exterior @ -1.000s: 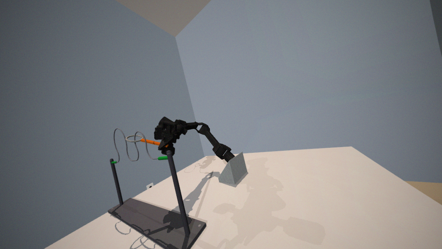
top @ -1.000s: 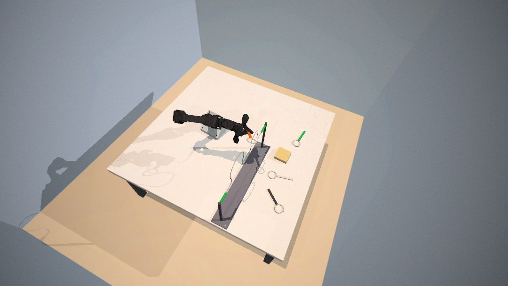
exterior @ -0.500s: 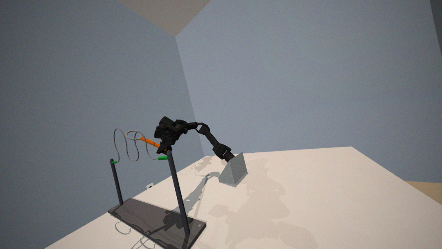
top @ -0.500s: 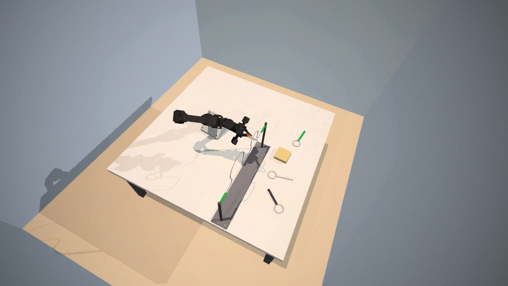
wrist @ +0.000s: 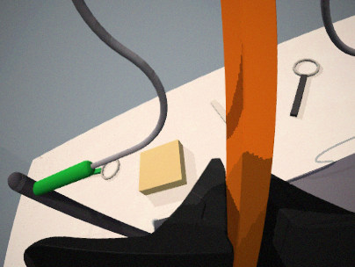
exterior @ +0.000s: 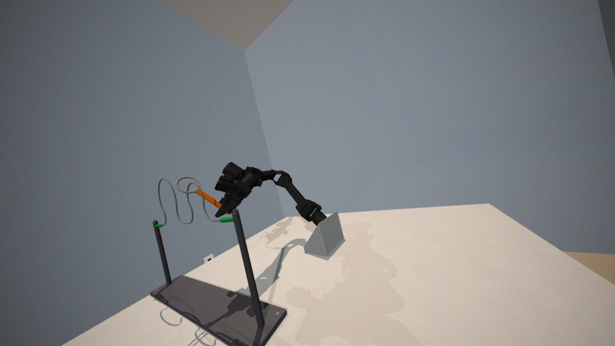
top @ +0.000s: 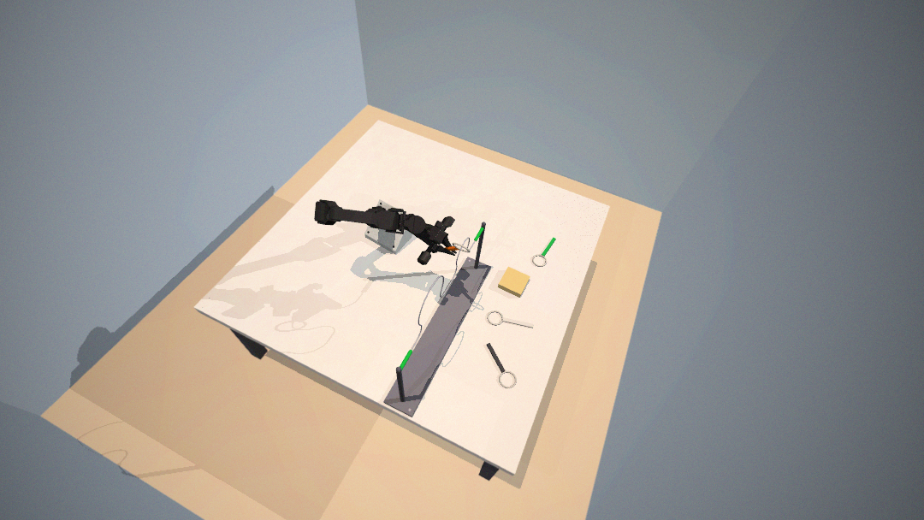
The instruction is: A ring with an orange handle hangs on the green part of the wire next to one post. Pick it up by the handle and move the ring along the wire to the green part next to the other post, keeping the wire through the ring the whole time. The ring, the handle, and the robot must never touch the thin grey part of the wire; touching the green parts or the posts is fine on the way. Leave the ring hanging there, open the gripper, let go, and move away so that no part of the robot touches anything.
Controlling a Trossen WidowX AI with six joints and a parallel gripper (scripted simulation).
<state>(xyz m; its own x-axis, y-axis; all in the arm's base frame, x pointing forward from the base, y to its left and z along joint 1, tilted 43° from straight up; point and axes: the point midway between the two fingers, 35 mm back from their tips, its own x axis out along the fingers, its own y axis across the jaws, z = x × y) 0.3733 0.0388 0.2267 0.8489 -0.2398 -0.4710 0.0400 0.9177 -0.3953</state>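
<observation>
Right now my gripper tip is 80 mm below the ring with orange handle, 30 mm to the left of it and 20 mm short of it. The rest, counted from my gripper tip: white-handled ring (280 mm below, 240 mm ahead, 20 mm to the left); then black-handled ring (310 mm ahead, 280 mm below, 170 mm to the right); then tan block (270 mm below, 190 mm to the left, 190 mm ahead).
</observation>
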